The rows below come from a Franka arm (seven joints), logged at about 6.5 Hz.
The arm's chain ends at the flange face. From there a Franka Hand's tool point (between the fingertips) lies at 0.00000 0.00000 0.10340 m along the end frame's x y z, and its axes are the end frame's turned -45 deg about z.
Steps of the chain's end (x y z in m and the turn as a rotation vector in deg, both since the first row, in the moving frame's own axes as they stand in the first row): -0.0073, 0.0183, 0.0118, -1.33, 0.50, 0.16; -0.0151, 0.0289, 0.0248, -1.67, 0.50, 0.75; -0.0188, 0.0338, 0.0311, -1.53, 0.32, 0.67
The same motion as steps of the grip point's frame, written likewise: -0.0192, 0.0101, 0.0118, -1.29, -0.59, 0.16; -0.0326, 0.0125, 0.0248, -1.53, -0.83, 0.75; -0.0388, 0.0130, 0.0311, -1.31, -0.86, 0.67
